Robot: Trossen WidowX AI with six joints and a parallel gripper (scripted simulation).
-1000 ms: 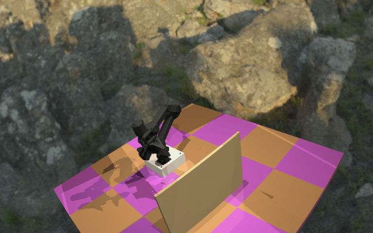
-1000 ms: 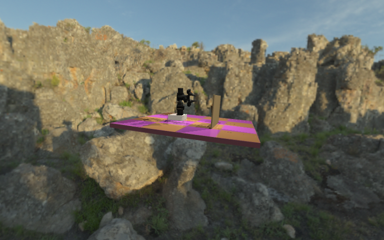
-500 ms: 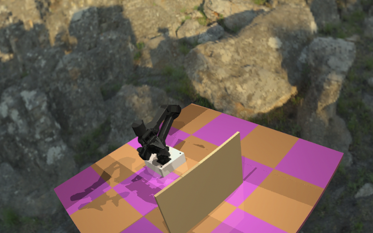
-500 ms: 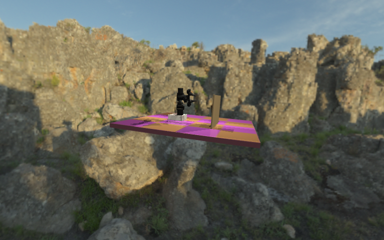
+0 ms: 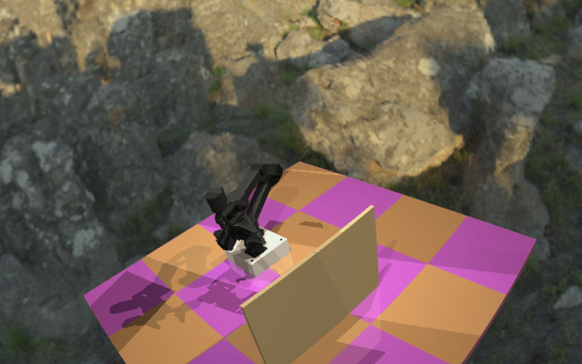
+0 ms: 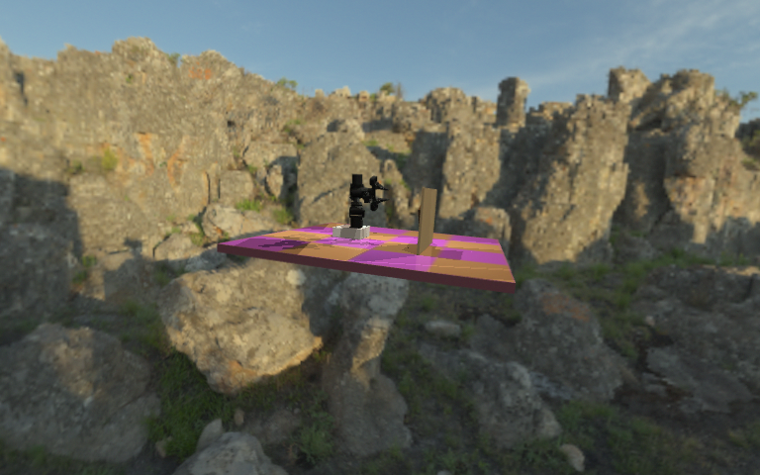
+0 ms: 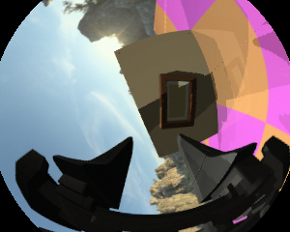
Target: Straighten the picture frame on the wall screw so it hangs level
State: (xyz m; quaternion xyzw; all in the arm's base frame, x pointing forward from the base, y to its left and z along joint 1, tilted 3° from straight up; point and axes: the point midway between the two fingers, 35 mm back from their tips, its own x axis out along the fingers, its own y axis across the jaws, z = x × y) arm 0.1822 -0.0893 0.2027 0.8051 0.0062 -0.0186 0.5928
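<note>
My gripper tip is now 21 cm short of the picture frame, 2 cm to the right of it and 9 cm above it. The rest, counted from my gripper tip: wall panel 22 cm ahead, 11 cm below.
</note>
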